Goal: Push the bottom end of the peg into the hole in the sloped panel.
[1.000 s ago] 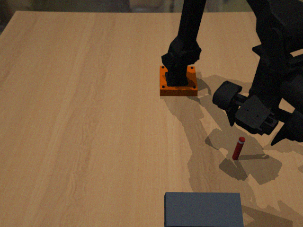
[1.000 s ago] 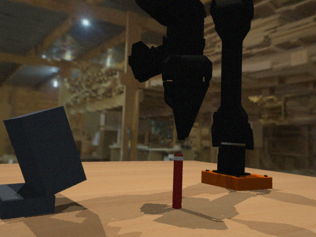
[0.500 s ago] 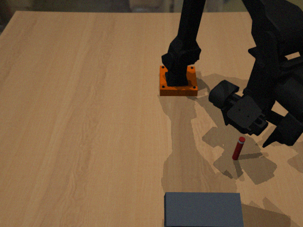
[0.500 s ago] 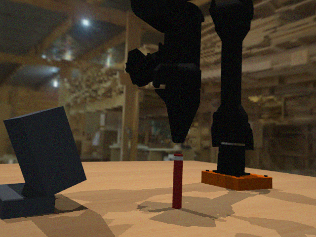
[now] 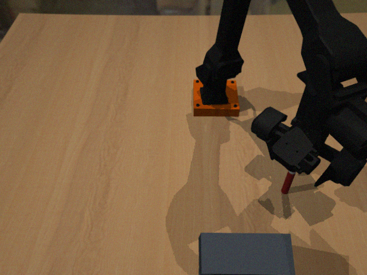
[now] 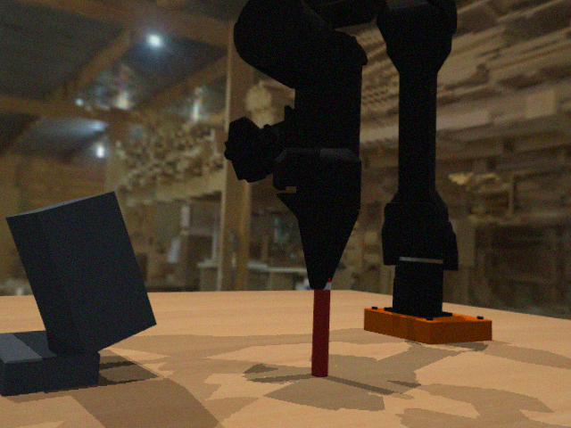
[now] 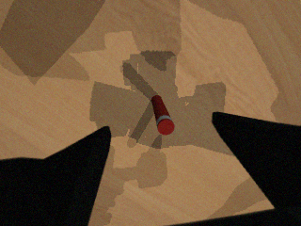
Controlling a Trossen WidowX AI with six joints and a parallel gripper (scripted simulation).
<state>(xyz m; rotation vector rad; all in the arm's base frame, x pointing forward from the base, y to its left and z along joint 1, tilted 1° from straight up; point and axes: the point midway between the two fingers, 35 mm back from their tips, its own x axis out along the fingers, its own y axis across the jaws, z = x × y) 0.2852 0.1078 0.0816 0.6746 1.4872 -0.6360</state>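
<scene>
Now: the round red peg 2 cm below my gripper tip. Also, from my gripper tip: sloped panel: 15 cm ahead, 14 cm to the right, 1 cm above; low foot: 18 cm ahead, 14 cm to the right, 6 cm below.
</scene>
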